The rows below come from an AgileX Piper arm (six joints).
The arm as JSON. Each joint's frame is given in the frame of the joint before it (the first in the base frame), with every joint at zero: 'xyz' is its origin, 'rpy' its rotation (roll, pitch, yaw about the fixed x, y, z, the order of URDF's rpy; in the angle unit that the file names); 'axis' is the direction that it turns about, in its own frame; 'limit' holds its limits. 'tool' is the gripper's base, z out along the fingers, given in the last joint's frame.
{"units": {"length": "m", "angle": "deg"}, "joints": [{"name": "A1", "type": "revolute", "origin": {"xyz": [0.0, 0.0, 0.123], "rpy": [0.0, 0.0, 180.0]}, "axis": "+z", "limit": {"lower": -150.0, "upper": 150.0}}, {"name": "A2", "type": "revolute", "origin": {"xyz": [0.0, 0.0, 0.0], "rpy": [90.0, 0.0, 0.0]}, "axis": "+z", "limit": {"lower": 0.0, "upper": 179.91}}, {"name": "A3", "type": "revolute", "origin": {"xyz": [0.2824, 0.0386, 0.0], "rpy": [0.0, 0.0, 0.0]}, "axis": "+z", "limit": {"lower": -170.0, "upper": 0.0}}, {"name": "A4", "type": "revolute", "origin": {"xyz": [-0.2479, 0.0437, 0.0], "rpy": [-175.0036, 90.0, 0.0]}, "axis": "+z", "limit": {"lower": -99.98, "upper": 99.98}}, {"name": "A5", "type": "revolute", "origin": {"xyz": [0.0, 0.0, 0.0], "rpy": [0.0, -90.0, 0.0]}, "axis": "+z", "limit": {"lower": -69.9, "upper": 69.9}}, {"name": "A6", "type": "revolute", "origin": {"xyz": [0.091, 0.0, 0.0], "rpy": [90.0, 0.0, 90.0]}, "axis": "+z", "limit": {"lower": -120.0, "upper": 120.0}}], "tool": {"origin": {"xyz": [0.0, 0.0, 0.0], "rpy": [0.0, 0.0, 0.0]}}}
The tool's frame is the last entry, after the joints.
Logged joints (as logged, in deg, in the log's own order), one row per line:
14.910, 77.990, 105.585, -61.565, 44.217, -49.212
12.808, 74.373, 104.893, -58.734, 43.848, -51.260
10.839, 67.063, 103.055, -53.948, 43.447, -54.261
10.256, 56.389, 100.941, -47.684, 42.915, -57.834
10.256, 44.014, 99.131, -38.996, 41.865, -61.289
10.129, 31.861, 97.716, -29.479, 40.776, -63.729
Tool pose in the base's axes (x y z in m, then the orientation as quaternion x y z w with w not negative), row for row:
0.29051, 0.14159, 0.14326, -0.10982, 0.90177, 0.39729, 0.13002
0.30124, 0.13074, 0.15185, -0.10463, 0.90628, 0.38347, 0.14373
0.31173, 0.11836, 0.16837, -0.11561, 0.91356, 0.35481, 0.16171
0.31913, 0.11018, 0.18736, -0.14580, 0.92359, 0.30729, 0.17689
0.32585, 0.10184, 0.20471, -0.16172, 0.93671, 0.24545, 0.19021
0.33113, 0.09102, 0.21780, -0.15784, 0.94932, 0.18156, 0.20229
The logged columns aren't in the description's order. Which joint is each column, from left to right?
Columns, left to right: A1, A4, A2, A6, A5, A3.
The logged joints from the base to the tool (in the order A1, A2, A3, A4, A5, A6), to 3 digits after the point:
14.910, 105.585, -49.212, 77.990, 44.217, -61.565
12.808, 104.893, -51.260, 74.373, 43.848, -58.734
10.839, 103.055, -54.261, 67.063, 43.447, -53.948
10.256, 100.941, -57.834, 56.389, 42.915, -47.684
10.256, 99.131, -61.289, 44.014, 41.865, -38.996
10.129, 97.716, -63.729, 31.861, 40.776, -29.479

